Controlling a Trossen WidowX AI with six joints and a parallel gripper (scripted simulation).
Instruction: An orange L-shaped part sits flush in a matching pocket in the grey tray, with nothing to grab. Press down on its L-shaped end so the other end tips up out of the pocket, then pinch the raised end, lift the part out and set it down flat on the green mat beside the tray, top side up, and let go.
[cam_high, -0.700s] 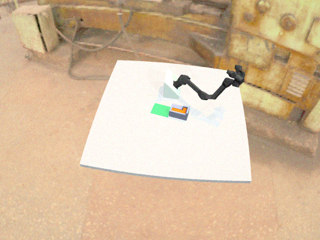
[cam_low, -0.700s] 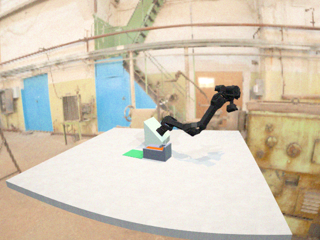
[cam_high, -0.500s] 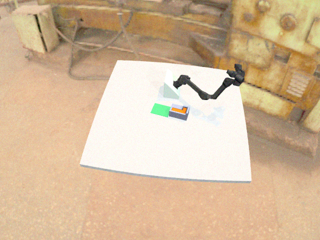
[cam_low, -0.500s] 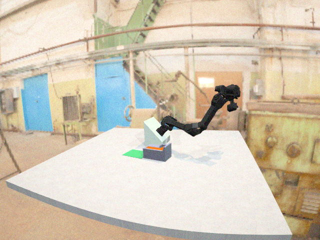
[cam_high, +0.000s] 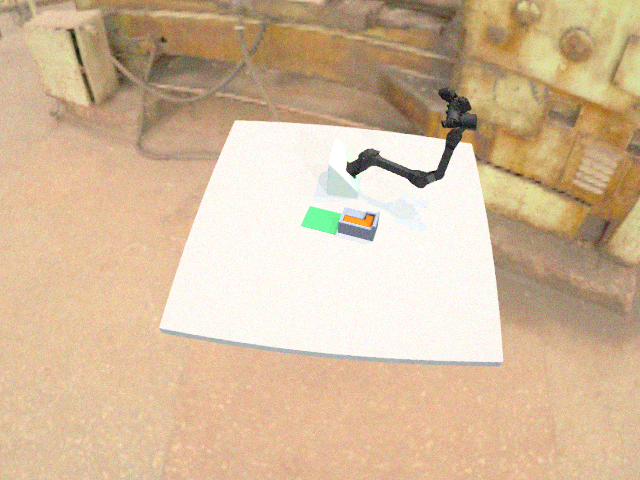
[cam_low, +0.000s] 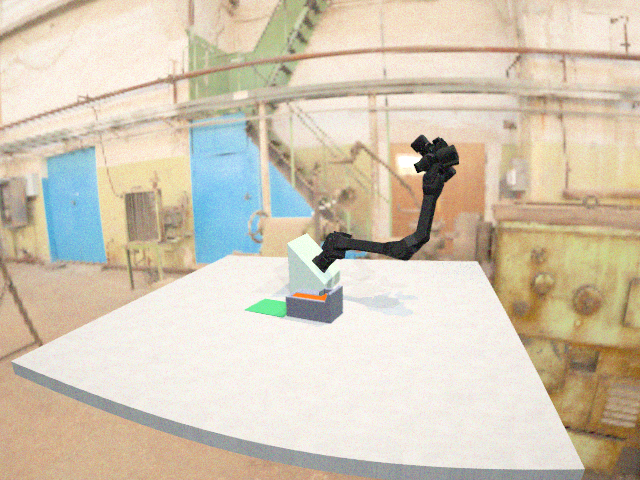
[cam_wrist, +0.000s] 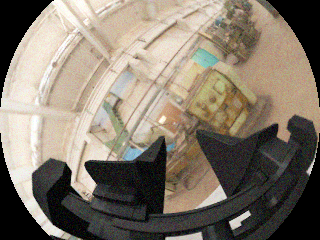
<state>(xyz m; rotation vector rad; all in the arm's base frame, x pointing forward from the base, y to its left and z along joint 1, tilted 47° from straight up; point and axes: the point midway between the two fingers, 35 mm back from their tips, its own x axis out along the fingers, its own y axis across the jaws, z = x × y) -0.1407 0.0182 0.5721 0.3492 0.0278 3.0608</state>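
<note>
My gripper tip is now 410 mm short of the orange L-shaped part, 370 mm to the left of it and 440 mm above it. The rest, counted from my gripper tip: green mat: 380 mm ahead, 530 mm to the right, 500 mm below.
</note>
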